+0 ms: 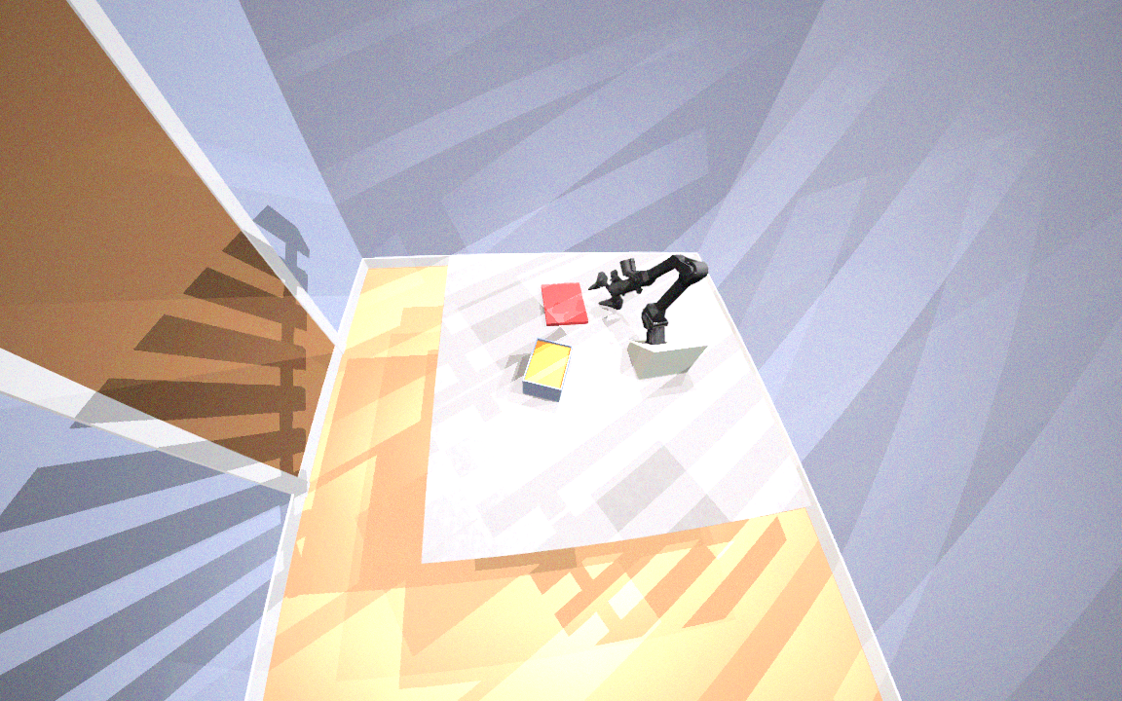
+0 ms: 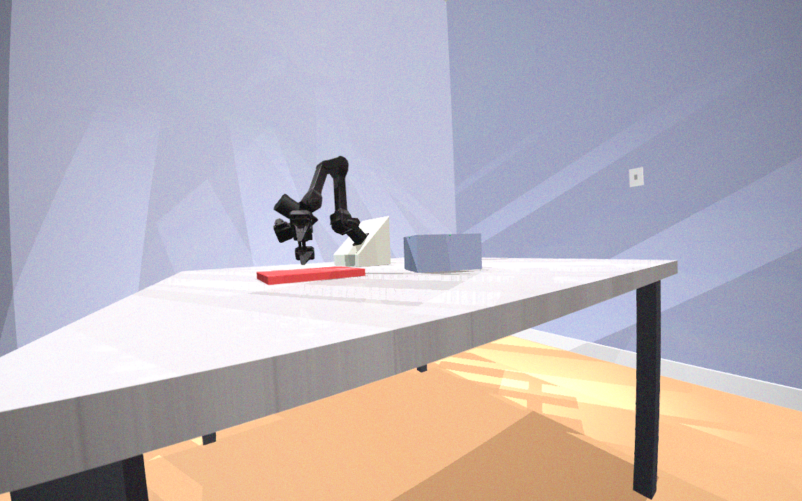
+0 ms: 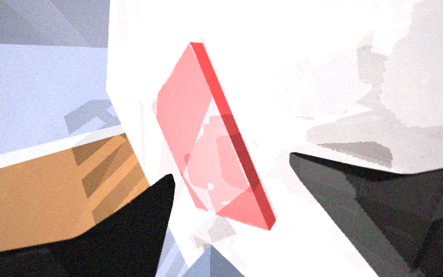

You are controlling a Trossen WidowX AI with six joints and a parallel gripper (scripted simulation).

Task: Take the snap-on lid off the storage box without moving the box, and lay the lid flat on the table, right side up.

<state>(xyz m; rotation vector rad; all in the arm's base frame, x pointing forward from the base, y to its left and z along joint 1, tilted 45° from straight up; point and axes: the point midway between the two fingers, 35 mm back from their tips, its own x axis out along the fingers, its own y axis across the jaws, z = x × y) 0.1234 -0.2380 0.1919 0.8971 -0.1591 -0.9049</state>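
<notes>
Right now my gripper tip is 120 mm short of the red lid, 30 mm to the left of it and 50 mm above it. From my gripper tip the other things lie so: blue-grey storage box (280 mm ahead, 310 mm to the left, 10 mm below).
</notes>
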